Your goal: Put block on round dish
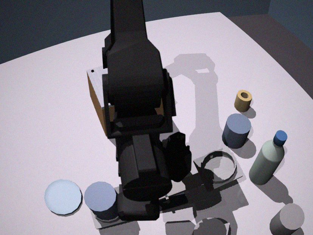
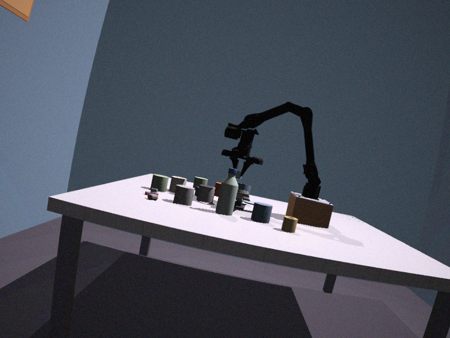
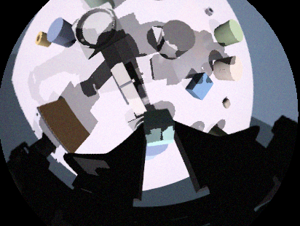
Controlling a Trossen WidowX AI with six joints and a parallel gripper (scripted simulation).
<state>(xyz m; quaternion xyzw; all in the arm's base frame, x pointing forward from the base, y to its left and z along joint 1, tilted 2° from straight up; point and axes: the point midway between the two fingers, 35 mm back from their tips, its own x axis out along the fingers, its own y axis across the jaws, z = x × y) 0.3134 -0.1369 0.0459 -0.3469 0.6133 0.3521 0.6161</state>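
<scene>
My gripper tip is now 14 cm past the round pale-blue dish, 14 cm to the left of it and 13 cm above it. Also, from my gripper tip: cup 5 cm behind, 35 cm to the left, 9 cm below; then grey-green bottle 8 cm ahead, 32 cm to the left, 2 cm below; then small balance 1 cm behind, 7 cm to the left, 11 cm below.
</scene>
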